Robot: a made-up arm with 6 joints.
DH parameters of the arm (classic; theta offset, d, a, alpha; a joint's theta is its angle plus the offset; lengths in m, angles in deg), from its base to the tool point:
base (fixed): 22.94 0 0.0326 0
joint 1: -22.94 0.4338 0.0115 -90
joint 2: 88.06 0 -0.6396 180
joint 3: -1.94 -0.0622 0.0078 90
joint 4: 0 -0.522 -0.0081 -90
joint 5: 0 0.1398 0.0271 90
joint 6: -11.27 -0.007 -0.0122 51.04
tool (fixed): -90.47 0.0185 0 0
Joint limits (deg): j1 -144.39..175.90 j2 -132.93..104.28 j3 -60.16..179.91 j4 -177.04..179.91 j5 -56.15..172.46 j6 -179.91..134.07
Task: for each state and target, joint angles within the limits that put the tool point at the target. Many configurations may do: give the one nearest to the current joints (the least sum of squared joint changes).
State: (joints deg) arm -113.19 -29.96 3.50 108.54 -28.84 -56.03
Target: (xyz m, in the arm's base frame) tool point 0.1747 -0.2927 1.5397
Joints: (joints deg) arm -86.41 7.19 56.10 114.90 -25.47 -59.17
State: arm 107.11 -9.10 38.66 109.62 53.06 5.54
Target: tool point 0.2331 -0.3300 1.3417
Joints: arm 133.11 -51.84 13.45 102.63 51.16 5.90
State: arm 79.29 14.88 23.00 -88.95 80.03 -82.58
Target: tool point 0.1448 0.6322 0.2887
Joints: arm 74.52 53.13 -7.96 -87.66 80.30 -83.73
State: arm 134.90 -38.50 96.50 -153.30 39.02 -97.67
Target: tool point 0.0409 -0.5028 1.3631
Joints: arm 113.55 -50.03 47.76 -146.09 36.07 -95.69
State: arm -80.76 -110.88 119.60 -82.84 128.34 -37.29
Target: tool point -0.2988 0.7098 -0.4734
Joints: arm -59.52 -132.93 118.28 -97.06 119.28 -85.05
